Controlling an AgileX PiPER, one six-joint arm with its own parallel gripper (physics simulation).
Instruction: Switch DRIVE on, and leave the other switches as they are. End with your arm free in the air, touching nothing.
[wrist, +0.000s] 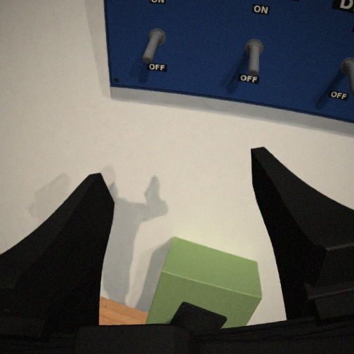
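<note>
A blue switch panel (200, 65) on the wall fills the upper right of the wrist view. Three grey toggle switches show on it: the left one (154, 45), the middle one (254, 57) and the right one (348, 70), which is cut by the view's edge. All three levers point down toward their OFF labels. The name labels are cut off at the top, with part of one starting with "D" at the top right, so I cannot tell which switch is DRIVE. My gripper (176, 177) is open and empty, below the panel, its fingers wide apart and touching nothing visible.
A green block (210, 277) with a black patch on its front stands low in the view, beyond and between the fingers. A strip of wooden surface (120, 312) shows at the lower left. The pale wall (50, 100) carries the arm's shadow.
</note>
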